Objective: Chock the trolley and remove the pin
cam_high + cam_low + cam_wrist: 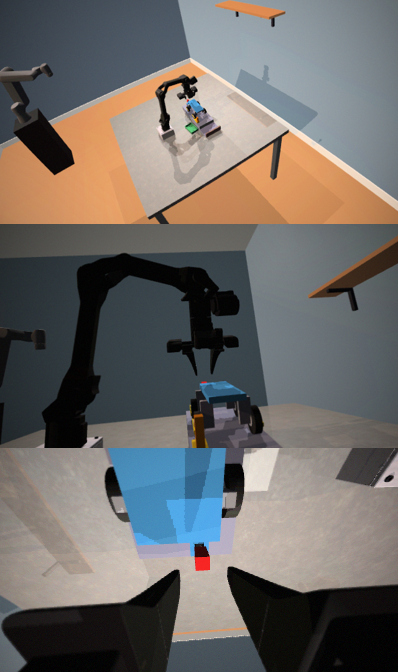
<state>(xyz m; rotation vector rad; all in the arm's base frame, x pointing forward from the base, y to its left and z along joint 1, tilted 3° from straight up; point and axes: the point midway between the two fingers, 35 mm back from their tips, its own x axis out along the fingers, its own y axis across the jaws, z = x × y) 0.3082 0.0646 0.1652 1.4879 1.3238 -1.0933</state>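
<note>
My gripper tip is now 2 cm to the right of the red-headed stop pin and 6 cm above it. Also, from my gripper tip: grey ramp: 1 cm ahead, 10 cm to the right, 14 cm below; then yellow chock: 6 cm behind, 19 cm to the right, 11 cm below; then blue-topped trolley: 1 cm ahead, 10 cm to the right, 8 cm below.
</note>
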